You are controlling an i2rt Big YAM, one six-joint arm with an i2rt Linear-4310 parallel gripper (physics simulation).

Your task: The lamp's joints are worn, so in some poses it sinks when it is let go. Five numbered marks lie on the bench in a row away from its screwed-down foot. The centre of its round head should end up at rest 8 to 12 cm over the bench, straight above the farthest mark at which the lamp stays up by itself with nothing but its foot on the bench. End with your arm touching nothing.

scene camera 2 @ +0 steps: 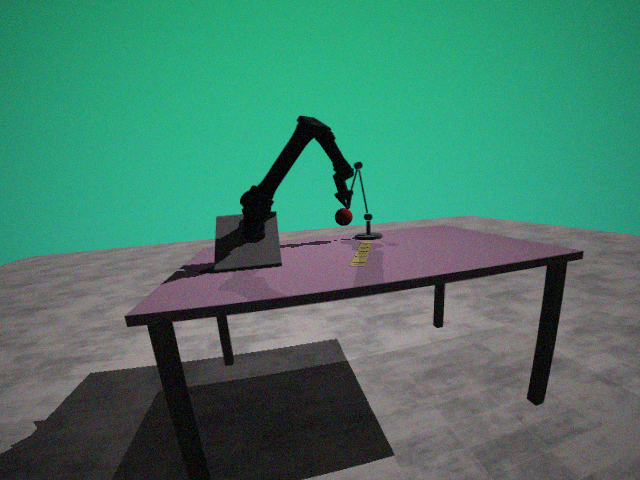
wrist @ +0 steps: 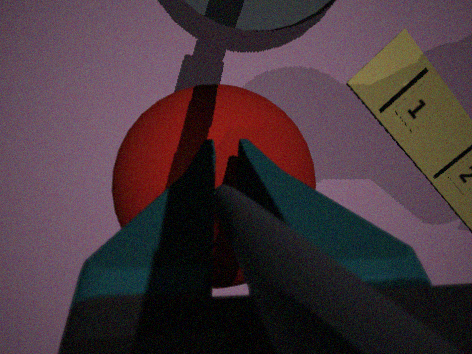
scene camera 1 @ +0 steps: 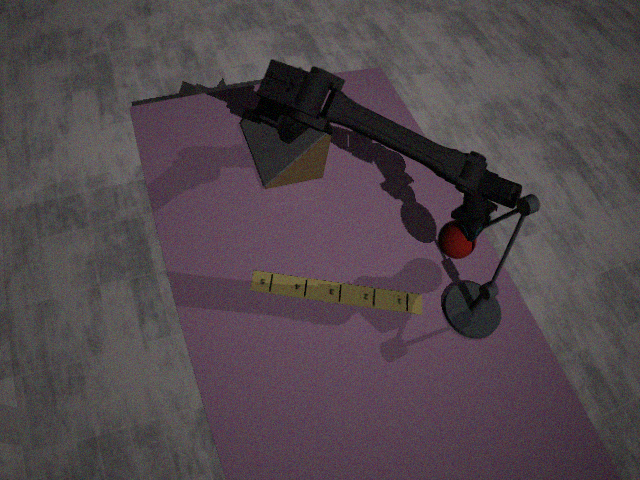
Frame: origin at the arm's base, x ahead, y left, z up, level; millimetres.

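Seen in the pictures: gripper, fingertip midpoint: [scene camera 2: 348, 208] [wrist: 225, 153] [scene camera 1: 471, 239]; arm's base, link origin: [scene camera 2: 254, 227].
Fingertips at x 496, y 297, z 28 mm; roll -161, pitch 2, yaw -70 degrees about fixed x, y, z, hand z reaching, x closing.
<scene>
Offsets run from my fingertips to a thing's top centre. "spot": to the spot under its first point. Level surfaces: height alone.
The lamp's round red head {spot: dz -9, dx -8, dy -33 mm} [scene camera 1: 457, 241] [scene camera 2: 343, 217] [wrist: 265, 115] hangs above the bench. Its upper rod [scene camera 1: 501, 217] [wrist: 300, 250] slopes down from the elbow joint {spot: dz +254, dx +79, dy -4 mm} [scene camera 1: 528, 204] [scene camera 2: 358, 165] to the head. The lower rod {spot: dz +99, dx +99, dy +13 mm} [scene camera 1: 509, 250] [scene camera 2: 362, 191] rises from the round grey foot {spot: dz -164, dx +153, dy +7 mm} [scene camera 1: 475, 320] [scene camera 2: 368, 236] [wrist: 285, 15]. My gripper [scene camera 1: 473, 232] [scene camera 2: 347, 206] [wrist: 225, 153] is shut on the upper rod, close to the head; a narrow gap shows between the fingers. The yellow strip [scene camera 1: 336, 292] [scene camera 2: 360, 254] [wrist: 440, 115] bears marks 1 to 5, with 1 nearest the foot. The head's exact height is unclear.
The pink bench {dz -179 mm} [scene camera 1: 361, 403] [scene camera 2: 465, 258] carries the arm's wedge-shaped base block [scene camera 1: 299, 165] [scene camera 2: 271, 248]. My forearm [scene camera 1: 403, 134] [scene camera 2: 333, 147] reaches over the bench toward the lamp, with its wrist close beside the lamp's elbow. Shadows of arm and lamp fall across the bench.
</scene>
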